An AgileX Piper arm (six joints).
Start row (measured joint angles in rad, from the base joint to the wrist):
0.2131 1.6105 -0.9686 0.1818 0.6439 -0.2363
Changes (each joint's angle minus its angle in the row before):
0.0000 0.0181 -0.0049 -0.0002 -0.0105 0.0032
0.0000 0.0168 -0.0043 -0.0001 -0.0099 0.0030
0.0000 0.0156 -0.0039 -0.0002 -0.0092 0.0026
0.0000 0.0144 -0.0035 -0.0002 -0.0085 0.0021
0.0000 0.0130 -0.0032 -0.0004 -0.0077 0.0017
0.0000 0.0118 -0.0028 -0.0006 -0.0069 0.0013
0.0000 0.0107 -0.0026 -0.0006 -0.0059 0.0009
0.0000 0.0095 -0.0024 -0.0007 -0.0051 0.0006
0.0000 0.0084 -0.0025 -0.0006 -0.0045 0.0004
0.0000 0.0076 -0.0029 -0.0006 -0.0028 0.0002
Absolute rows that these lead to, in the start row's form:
0.2131 1.6286 -0.9735 0.1816 0.6334 -0.2331
0.2131 1.6454 -0.9778 0.1815 0.6235 -0.2301
0.2131 1.6610 -0.9817 0.1813 0.6143 -0.2275
0.2131 1.6754 -0.9852 0.1811 0.6058 -0.2254
0.2131 1.6884 -0.9884 0.1807 0.5981 -0.2237
0.2131 1.7002 -0.9912 0.1801 0.5912 -0.2224
0.2131 1.7109 -0.9938 0.1795 0.5853 -0.2215
0.2131 1.7204 -0.9962 0.1788 0.5802 -0.2209
0.2131 1.7288 -0.9987 0.1782 0.5757 -0.2205
0.2131 1.7364 -1.0016 0.1776 0.5729 -0.2203

